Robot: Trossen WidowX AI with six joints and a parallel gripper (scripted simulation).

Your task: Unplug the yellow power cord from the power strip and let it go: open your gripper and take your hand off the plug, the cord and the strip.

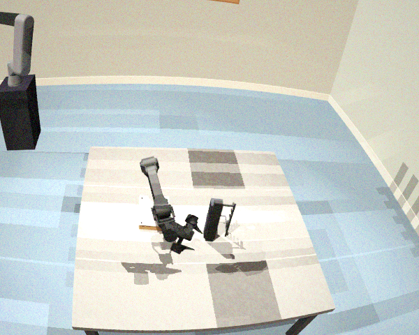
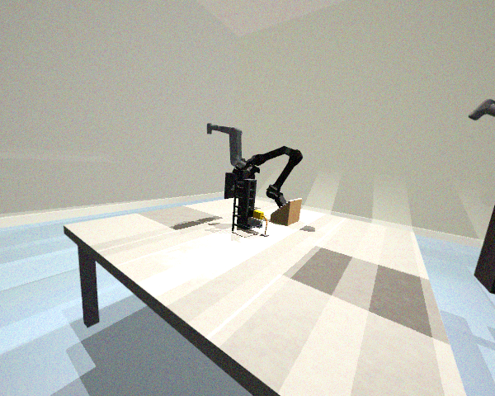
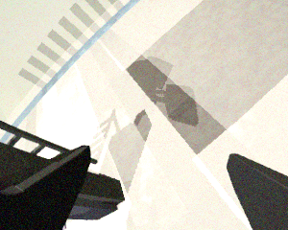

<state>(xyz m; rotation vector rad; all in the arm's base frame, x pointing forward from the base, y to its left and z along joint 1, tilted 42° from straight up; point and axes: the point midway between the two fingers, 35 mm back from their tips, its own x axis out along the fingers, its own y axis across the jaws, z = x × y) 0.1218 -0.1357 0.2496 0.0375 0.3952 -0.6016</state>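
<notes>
Now: gripper tip 23 cm to the right of the yellow plug, 13 cm short of it and 8 cm above it.
</notes>
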